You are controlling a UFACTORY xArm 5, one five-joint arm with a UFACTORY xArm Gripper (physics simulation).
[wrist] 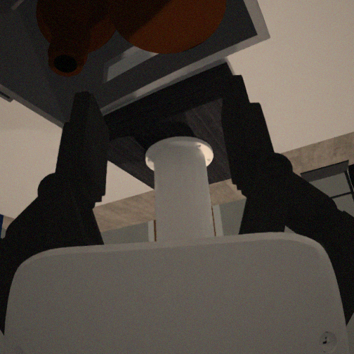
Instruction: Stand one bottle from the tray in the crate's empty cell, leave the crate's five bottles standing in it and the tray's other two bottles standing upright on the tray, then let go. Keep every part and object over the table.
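Note:
My gripper (160, 103) is open, with dark fingers apart and no bottle between them. The grey crate (150, 80) shows in part at the top of the wrist view, beyond the fingertips. In it, a brown bottle (75, 30) shows its dark round mouth, toward the upper left. Beside it, to the right, is a large smooth brown round shape (172, 27), cut by the top edge; no neck or mouth shows on it. The crate's other cells are out of view. The tray and its bottles cannot be made out.
The arm's white round base column (182, 195) stands on a dark wood-grained plate (210, 120), seen between the fingers and below the crate. A pale table surface (305, 75) lies to the right. A small dark edge (5, 95) shows at the far left. Grey cabinets (327, 184) stand in the background.

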